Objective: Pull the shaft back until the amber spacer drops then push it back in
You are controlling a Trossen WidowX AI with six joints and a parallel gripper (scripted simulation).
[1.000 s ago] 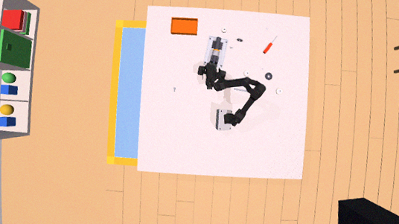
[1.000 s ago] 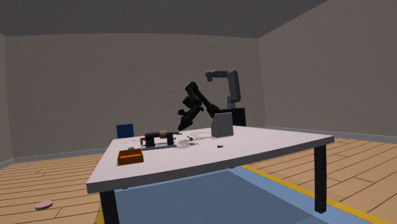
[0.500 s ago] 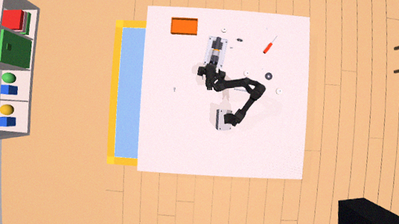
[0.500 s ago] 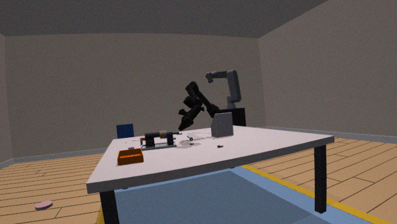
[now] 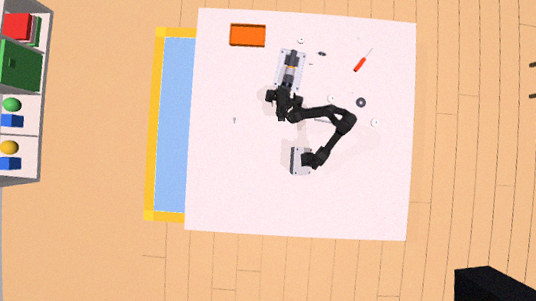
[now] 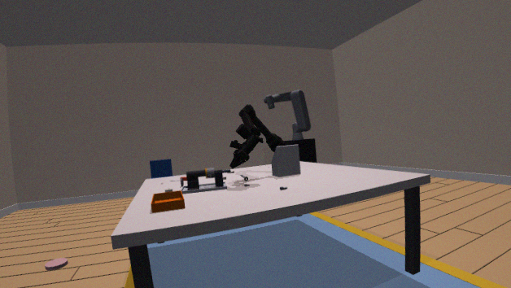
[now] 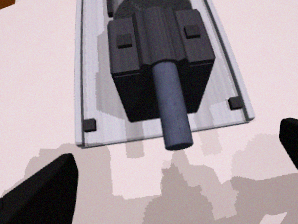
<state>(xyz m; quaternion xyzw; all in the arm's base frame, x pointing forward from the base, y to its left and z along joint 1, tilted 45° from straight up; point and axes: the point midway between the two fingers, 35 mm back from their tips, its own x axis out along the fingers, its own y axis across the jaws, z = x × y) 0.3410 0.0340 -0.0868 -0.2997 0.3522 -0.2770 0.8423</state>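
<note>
Now: gripper tip 90 mm short of the grey-blue shaft, 30 mm to the left of it and 20 mm above it. Also, from my gripper tip: amber spacer (120 mm ahead, 30 mm to the right, 20 mm below); orange tray (350 mm ahead, 190 mm to the left, 90 mm below).
</note>
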